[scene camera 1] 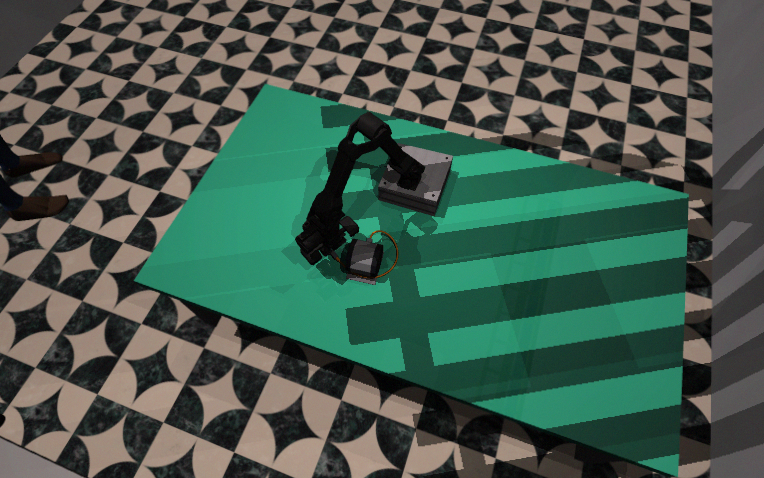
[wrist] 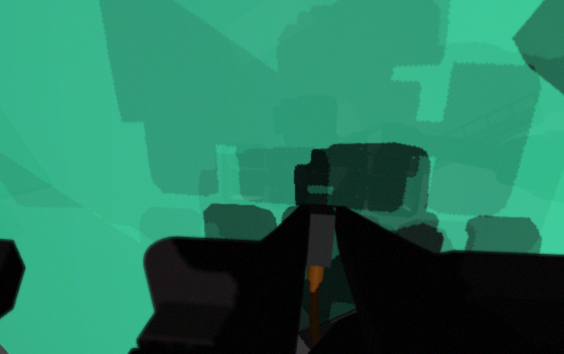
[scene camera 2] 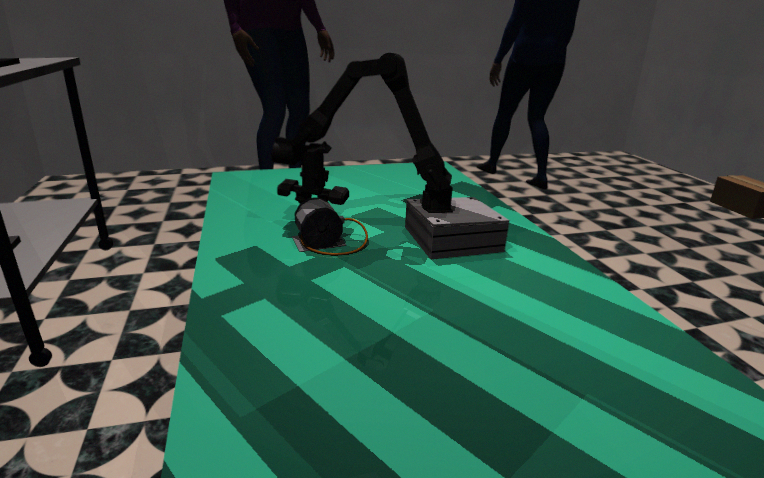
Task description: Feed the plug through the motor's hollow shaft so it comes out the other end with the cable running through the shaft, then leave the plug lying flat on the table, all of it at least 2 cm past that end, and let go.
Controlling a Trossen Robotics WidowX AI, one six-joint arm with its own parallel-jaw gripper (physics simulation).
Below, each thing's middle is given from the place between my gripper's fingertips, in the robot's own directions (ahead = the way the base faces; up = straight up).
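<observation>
There is the plug (wrist: 322, 217), and my gripper is 1 cm short of it and 1 cm to the right of it.
</observation>
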